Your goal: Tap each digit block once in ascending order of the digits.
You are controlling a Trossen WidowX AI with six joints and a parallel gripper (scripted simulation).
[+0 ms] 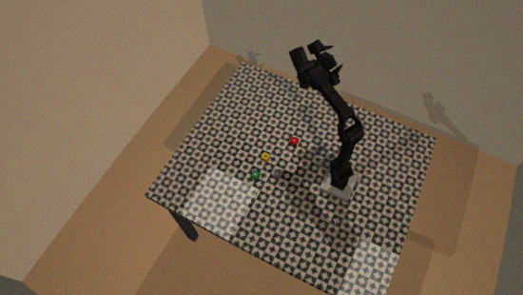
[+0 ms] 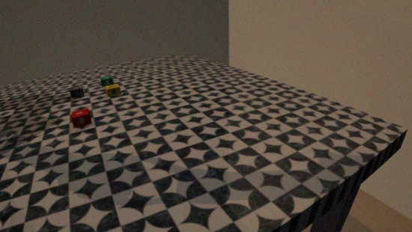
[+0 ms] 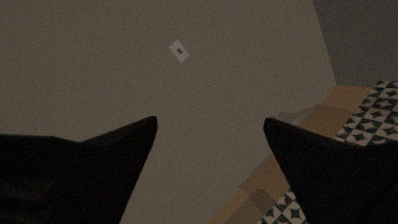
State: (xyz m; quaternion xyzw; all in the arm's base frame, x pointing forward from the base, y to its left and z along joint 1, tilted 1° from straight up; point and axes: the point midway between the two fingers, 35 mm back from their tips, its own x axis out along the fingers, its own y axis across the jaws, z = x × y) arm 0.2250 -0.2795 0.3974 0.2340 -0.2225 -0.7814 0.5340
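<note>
Now: the yellow block 41 cm below my gripper tip, 35 cm to the left of it and 14 cm ahead of it. From my gripper tip the other things lie so: grey block: 41 cm to the left, 41 cm below, 5 cm ahead; then red block: 41 cm below, 21 cm to the left, 6 cm ahead; then green block: 46 cm to the left, 41 cm below, 13 cm ahead.
</note>
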